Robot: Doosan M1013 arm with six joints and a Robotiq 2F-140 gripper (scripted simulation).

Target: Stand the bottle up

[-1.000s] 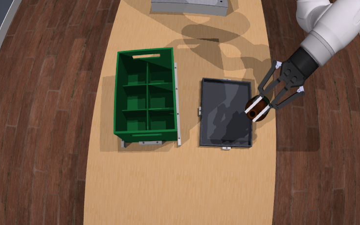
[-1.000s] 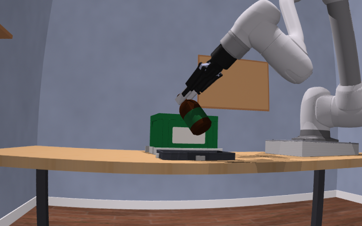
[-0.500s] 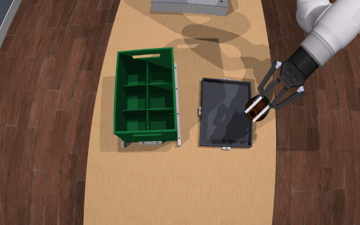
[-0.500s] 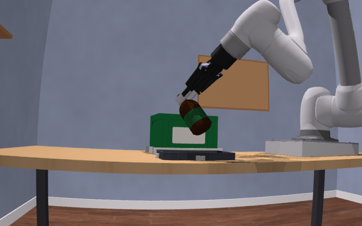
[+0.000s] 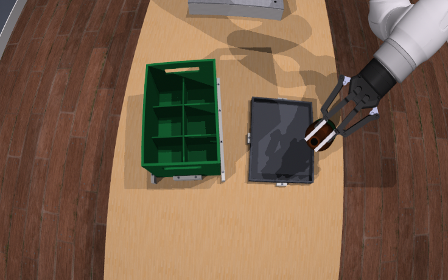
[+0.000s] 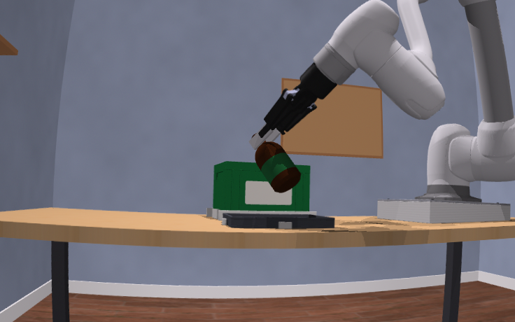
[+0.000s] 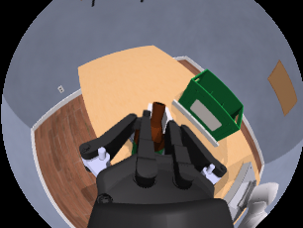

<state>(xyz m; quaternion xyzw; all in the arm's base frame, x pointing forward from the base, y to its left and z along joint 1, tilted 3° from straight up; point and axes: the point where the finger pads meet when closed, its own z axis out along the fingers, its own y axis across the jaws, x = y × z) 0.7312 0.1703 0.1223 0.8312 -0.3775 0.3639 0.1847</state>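
Right now the brown bottle is 10 mm behind my hand, 20 mm to the left of it and 50 mm below it. Round my hand: dark tray (50 mm behind, 50 mm to the right, 200 mm below); green crate (80 mm behind, 330 mm to the right, 130 mm below).
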